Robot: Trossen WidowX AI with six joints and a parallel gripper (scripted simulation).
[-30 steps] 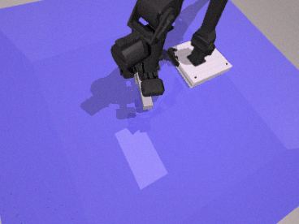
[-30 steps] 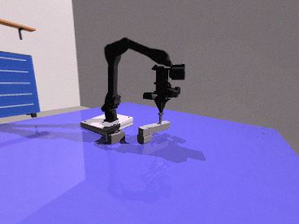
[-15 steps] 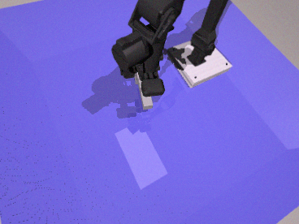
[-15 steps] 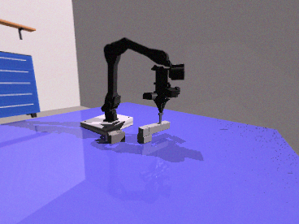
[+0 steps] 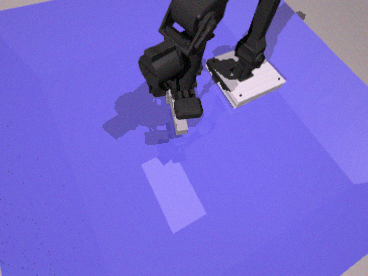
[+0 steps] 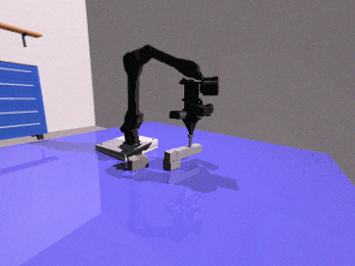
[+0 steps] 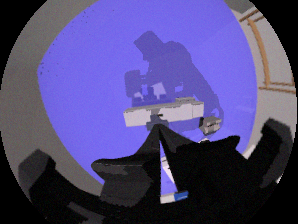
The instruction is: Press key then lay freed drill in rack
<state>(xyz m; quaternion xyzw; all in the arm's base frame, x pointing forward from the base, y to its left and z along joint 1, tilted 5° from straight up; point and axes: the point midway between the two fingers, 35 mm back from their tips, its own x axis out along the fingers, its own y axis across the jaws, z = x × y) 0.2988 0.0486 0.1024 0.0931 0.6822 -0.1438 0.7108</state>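
The small dark key lies 30 mm below my gripper tip. From my gripper tip the other things lie so: grey rack: 140 mm behind, 160 mm to the right, 100 mm below; grey holder block: 20 mm behind, 30 mm to the right, 80 mm below; tan drill: 20 mm behind, 50 mm to the right, 70 mm below.
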